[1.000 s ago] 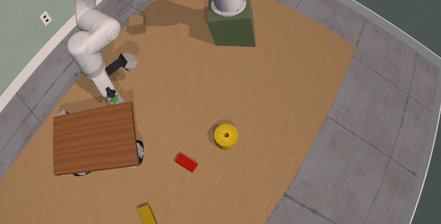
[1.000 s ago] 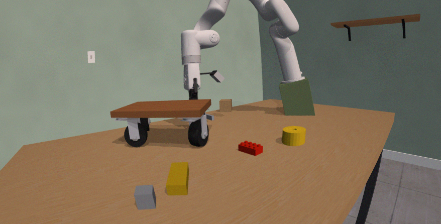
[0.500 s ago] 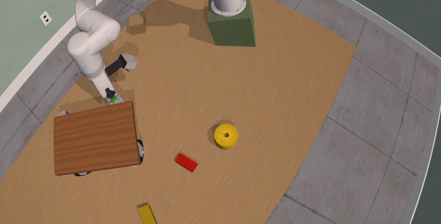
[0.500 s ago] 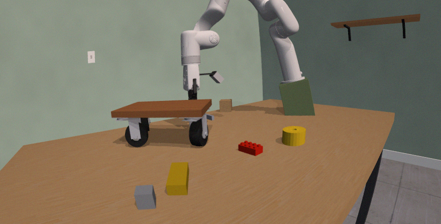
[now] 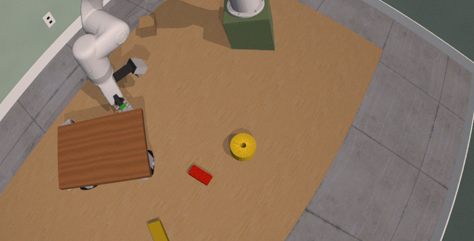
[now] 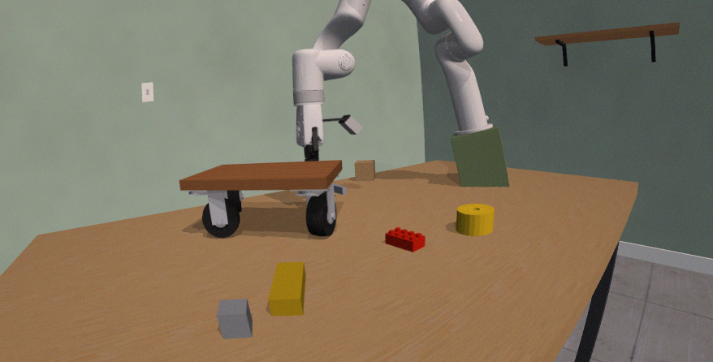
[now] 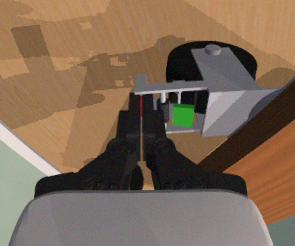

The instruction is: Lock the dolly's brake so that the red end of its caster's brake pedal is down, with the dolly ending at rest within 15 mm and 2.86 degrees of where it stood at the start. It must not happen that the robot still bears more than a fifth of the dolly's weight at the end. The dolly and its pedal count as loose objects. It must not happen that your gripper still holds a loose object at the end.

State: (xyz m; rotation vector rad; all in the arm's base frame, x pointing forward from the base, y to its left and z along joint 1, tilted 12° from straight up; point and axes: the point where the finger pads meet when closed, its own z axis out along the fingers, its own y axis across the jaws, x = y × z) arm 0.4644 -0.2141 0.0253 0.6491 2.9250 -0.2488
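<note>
Right now the brake pedal is 1 cm ahead of my hand, 1 cm to the left of it and 2 cm below it. From my hand the other things lie so: grey bar (14 cm behind, 7 cm to the right, 9 cm below); red toy brick (7 cm ahead, 32 cm to the left, 9 cm below); wooden cube (32 cm behind, 13 cm to the right, 7 cm below).
</note>
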